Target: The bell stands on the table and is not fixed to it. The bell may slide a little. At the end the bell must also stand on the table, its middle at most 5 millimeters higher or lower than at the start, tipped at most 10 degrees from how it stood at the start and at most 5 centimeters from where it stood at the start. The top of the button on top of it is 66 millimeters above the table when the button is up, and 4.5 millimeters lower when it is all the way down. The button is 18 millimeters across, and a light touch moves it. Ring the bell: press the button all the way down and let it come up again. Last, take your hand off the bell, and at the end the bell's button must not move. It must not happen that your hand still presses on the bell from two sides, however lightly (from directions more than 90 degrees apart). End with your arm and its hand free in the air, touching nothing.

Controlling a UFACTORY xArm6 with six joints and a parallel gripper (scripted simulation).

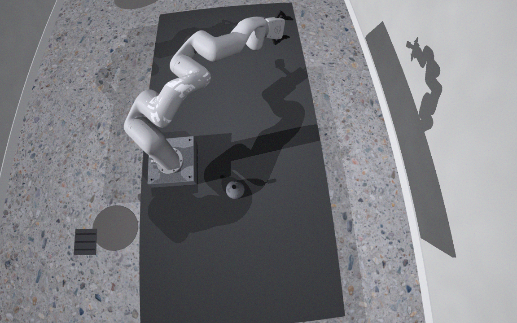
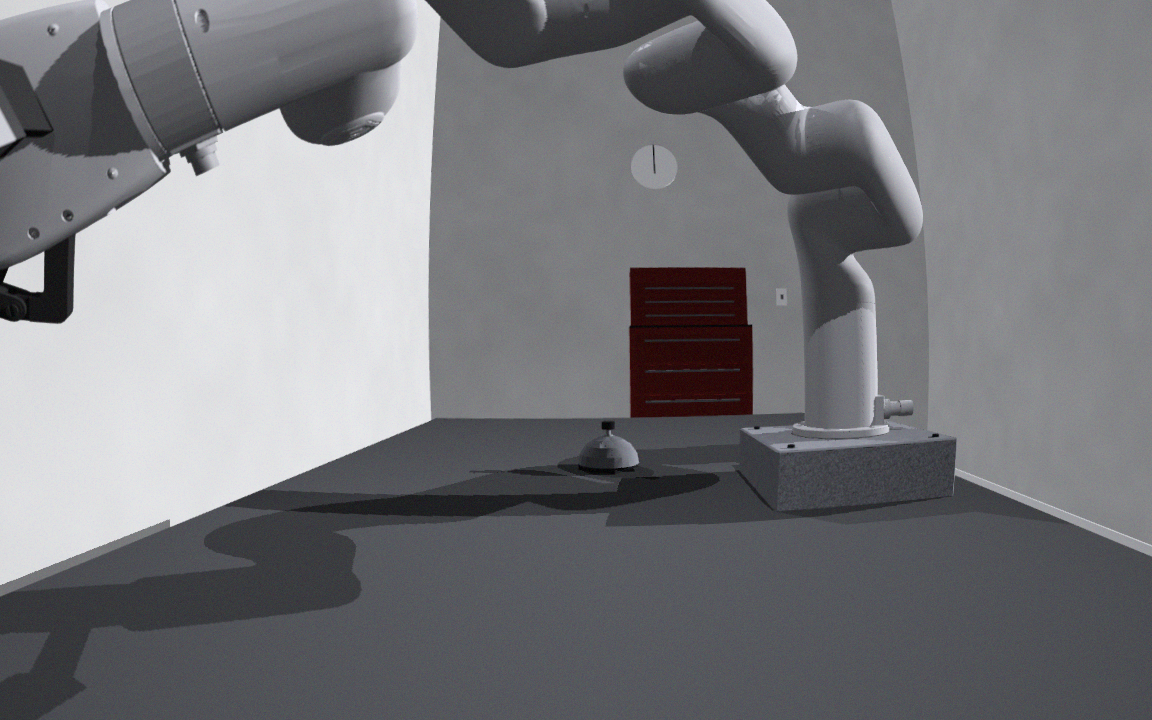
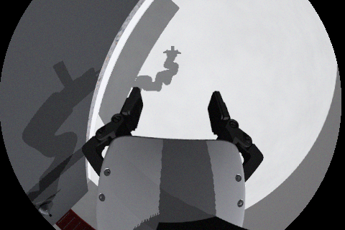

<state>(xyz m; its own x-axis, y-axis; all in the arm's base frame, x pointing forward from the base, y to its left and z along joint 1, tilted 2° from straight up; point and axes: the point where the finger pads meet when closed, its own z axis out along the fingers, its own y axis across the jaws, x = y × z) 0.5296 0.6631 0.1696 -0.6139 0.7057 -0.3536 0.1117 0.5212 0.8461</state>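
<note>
Right now the dark button is 230 mm behind my hand, 770 mm to the right of it and 180 mm below it. Round my hand: bell 230 mm behind, 770 mm to the right, 200 mm below.
</note>
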